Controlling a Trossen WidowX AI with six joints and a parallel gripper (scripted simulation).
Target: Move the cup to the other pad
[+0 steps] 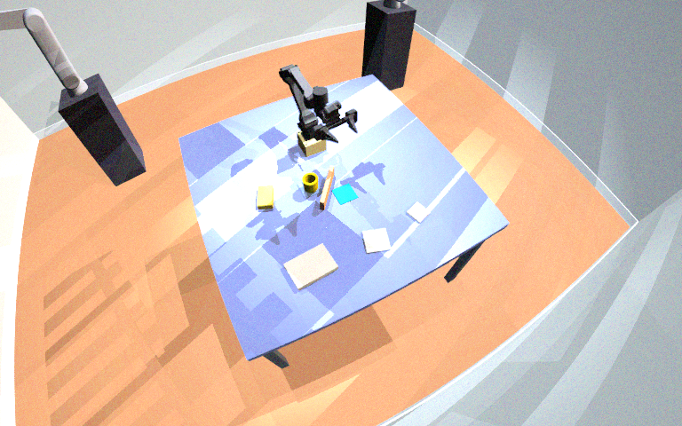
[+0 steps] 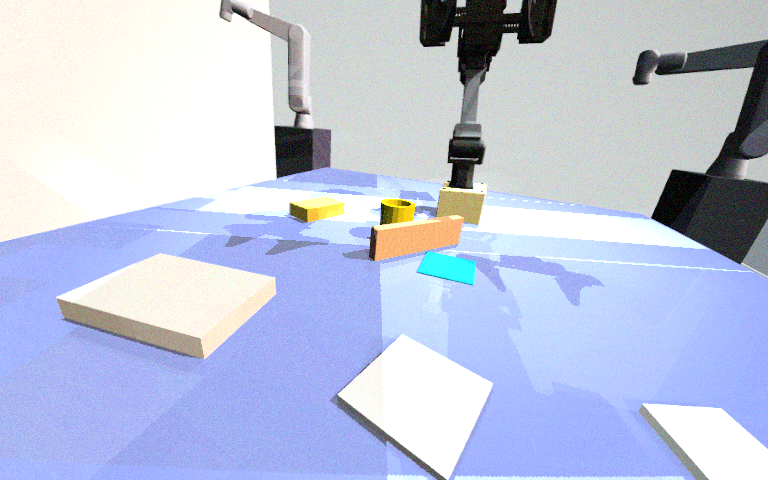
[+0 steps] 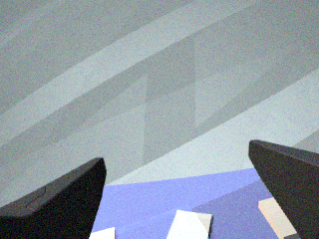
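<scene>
The yellow cup is 130 mm behind my gripper tip, 110 mm to the right of it and 340 mm below it. Round my gripper tip: cyan pad 20 mm behind, 10 mm to the left, 380 mm below; orange bar 70 mm behind, 50 mm to the right, 360 mm below.
</scene>
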